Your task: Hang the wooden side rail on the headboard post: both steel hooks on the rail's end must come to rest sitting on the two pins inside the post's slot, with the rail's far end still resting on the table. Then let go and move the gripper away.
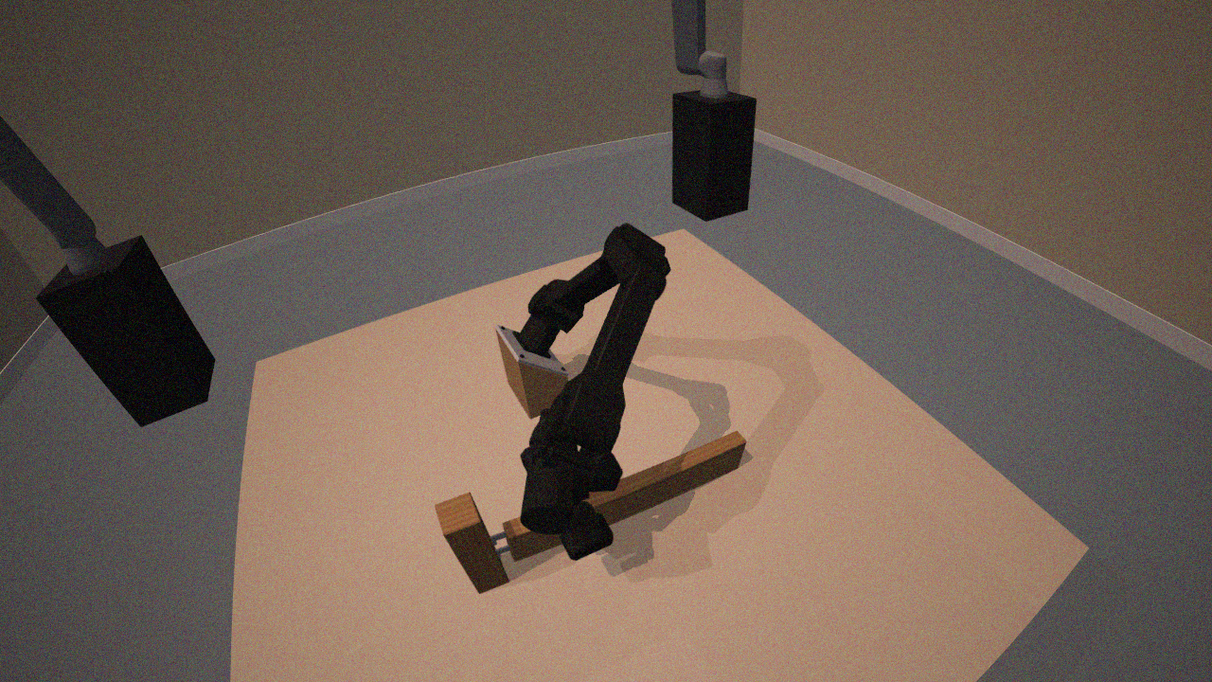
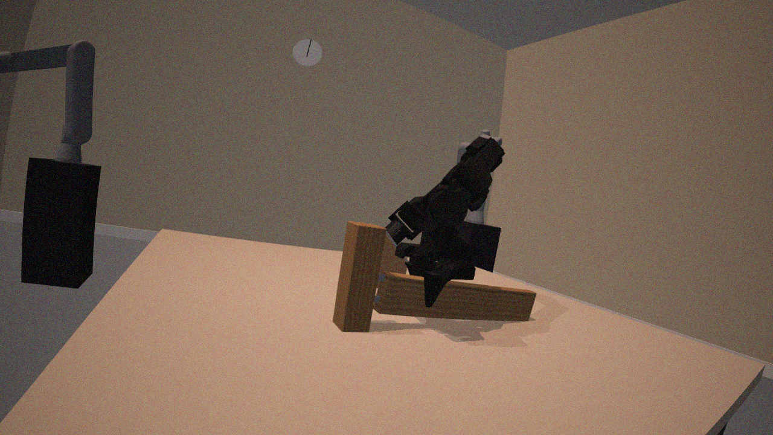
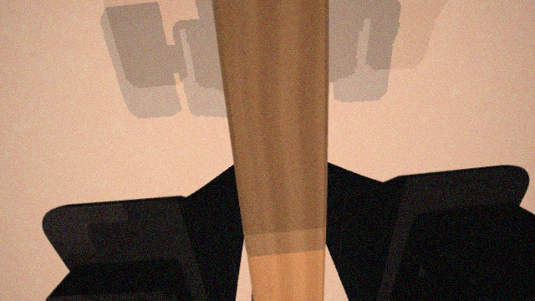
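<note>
Now: gripper tip 140 mm to the left of the headboard post, 40 mm below it and 10 mm past it.
</note>
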